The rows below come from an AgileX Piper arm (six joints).
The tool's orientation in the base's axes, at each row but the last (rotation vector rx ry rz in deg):
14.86 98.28 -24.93
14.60 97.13 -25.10
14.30 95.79 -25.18
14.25 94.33 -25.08
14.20 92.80 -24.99
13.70 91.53 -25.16
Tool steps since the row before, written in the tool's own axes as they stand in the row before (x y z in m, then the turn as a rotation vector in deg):
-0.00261 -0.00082 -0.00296 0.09 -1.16 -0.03
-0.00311 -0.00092 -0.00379 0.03 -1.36 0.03
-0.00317 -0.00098 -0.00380 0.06 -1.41 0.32
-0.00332 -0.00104 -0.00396 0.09 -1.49 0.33
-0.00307 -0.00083 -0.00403 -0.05 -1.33 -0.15
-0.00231 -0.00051 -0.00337 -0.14 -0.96 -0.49
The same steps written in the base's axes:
-0.00248 0.00070 0.00310 -0.52 -1.04 0.08
-0.00324 0.00102 0.00365 -0.53 -1.24 0.16
-0.00334 0.00100 0.00364 -0.30 -1.41 0.11
-0.00358 0.00104 0.00372 -0.32 -1.49 0.09
-0.00368 0.00125 0.00335 -0.68 -1.13 0.23
-0.00308 0.00121 0.00245 -0.83 -0.65 0.28

